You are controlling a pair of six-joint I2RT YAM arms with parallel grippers.
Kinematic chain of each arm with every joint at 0, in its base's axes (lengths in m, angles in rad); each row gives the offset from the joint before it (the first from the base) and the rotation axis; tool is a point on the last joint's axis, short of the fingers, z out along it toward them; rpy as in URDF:
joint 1: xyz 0 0 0.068 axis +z
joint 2: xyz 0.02 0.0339 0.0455 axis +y
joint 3: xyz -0.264 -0.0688 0 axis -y
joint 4: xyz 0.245 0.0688 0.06 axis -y
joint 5: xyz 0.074 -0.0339 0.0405 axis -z
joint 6: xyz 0.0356 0 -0.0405 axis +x
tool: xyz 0 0 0 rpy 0 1.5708 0
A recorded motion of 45 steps. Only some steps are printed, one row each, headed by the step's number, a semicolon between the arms.
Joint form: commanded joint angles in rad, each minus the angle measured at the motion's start. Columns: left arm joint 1, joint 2, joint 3, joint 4, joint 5, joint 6; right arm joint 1, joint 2, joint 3, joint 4, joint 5, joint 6.
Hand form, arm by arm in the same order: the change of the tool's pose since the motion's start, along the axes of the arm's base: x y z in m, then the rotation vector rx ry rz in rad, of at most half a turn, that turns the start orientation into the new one. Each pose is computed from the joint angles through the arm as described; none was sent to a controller.
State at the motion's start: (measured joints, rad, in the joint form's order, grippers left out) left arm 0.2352 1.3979 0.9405 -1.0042 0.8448 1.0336; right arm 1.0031 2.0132 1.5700 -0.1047 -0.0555 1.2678
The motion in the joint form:
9: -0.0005 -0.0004 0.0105 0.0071 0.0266 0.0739; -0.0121 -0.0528 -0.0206 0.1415 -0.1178 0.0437
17: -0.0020 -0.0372 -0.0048 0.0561 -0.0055 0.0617; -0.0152 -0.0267 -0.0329 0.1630 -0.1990 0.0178
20: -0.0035 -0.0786 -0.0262 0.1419 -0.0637 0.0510; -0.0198 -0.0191 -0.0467 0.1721 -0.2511 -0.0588
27: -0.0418 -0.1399 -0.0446 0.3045 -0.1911 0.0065; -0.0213 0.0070 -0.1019 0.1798 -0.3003 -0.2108
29: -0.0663 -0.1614 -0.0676 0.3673 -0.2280 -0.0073; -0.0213 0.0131 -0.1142 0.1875 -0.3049 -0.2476
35: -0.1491 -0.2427 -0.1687 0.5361 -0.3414 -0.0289; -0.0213 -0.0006 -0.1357 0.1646 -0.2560 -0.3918
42: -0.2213 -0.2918 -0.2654 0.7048 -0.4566 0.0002; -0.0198 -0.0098 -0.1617 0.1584 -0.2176 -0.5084
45: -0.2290 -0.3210 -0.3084 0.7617 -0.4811 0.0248; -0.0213 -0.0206 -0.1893 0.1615 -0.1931 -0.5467
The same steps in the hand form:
9: 0.0022 -0.0002 0.0036 -0.0029 -0.0767 -0.0516; -0.0004 -0.0035 0.0308 0.1911 -0.0147 0.0742
17: 0.0006 -0.0002 0.0073 0.0426 -0.1281 -0.0418; 0.0002 0.0000 0.0171 0.1864 0.0053 0.1545
20: 0.0010 0.0010 0.0109 0.1213 -0.2089 -0.0248; 0.0004 -0.0005 0.0100 0.1639 -0.0311 0.2302
27: 0.0073 -0.0034 0.0226 0.2662 -0.3545 0.0128; -0.0021 -0.0026 -0.0196 0.0763 -0.0902 0.3412
29: 0.0080 -0.0081 0.0230 0.3017 -0.4017 0.0169; -0.0026 -0.0030 -0.0257 0.0592 -0.1117 0.3628
35: 0.0016 -0.0252 0.0177 0.3971 -0.5286 0.0169; -0.0040 -0.0080 -0.0291 -0.0273 -0.2259 0.3928
42: -0.0022 -0.0384 0.0082 0.5002 -0.6598 0.0048; -0.0060 -0.0122 -0.0344 -0.0993 -0.3164 0.4229
45: -0.0065 -0.0393 0.0045 0.5328 -0.7126 0.0028; -0.0073 -0.0169 -0.0386 -0.1344 -0.3446 0.4229

